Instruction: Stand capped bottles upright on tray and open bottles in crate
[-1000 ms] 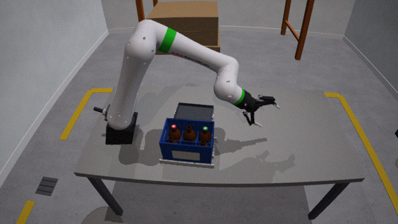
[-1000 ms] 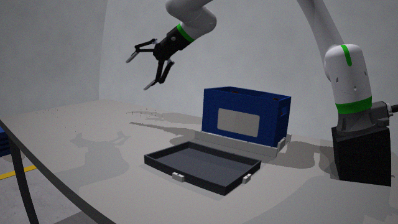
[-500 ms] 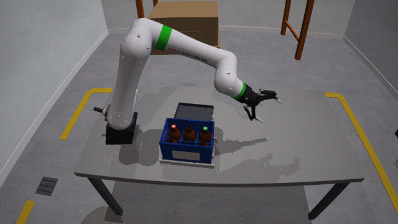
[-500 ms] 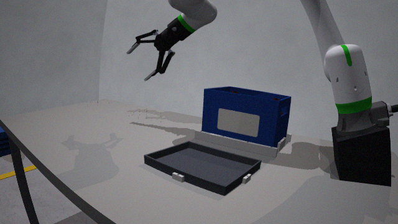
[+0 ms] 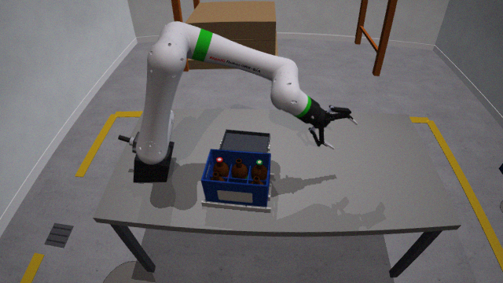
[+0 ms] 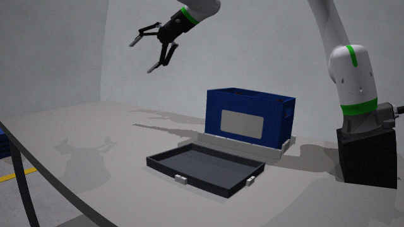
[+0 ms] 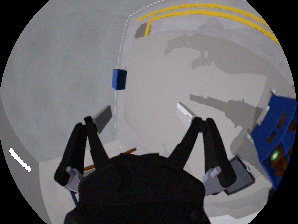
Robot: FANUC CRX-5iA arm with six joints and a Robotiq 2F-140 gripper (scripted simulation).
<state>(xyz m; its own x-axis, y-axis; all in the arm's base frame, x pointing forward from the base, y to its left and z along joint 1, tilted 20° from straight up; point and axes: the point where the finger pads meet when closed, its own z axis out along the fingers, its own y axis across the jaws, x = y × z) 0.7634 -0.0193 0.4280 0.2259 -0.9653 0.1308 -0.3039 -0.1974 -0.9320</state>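
Right now my hand is 450 mm past the glass bottle, 200 mm above it and 60 mm to the left of it. The rest, counted from my hand: blue crate 450 mm behind, 200 mm below, 110 mm to the right; tray 450 mm behind, 270 mm below, 200 mm to the left.
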